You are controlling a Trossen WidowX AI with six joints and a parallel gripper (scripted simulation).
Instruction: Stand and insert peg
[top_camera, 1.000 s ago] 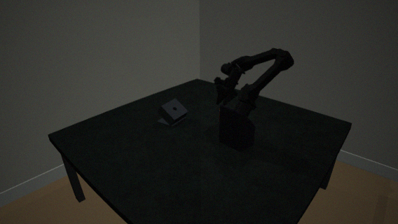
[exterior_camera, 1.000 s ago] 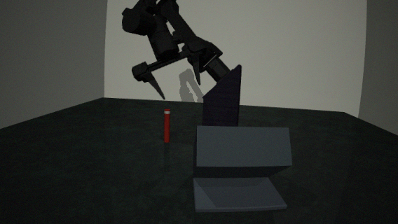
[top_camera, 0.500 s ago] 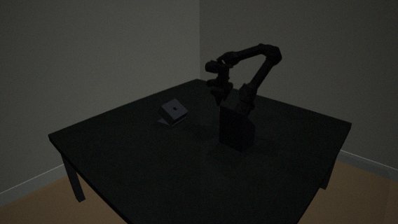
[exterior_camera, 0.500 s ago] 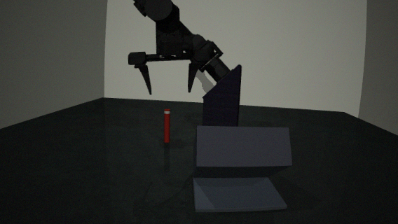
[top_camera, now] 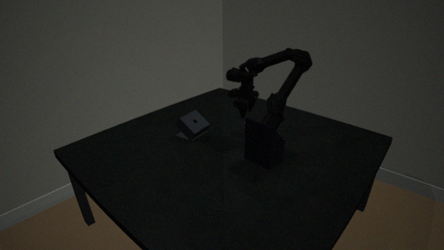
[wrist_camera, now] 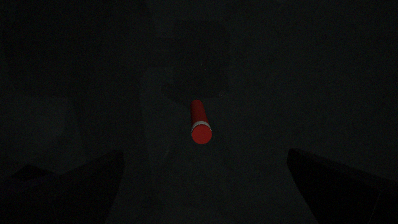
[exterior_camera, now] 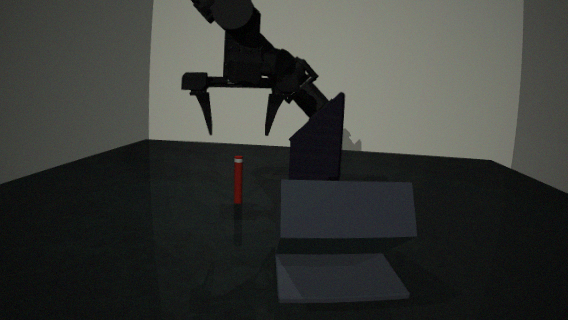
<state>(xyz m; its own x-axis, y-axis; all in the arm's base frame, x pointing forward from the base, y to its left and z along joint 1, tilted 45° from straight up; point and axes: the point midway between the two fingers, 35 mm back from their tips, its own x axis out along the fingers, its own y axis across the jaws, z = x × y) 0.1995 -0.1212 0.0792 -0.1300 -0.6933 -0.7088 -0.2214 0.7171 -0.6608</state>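
Right now the red peg is 6 cm below my gripper tip. From my gripper tip the other things lie so: grey sloped panel: 22 cm ahead, 15 cm to the left, 6 cm below.
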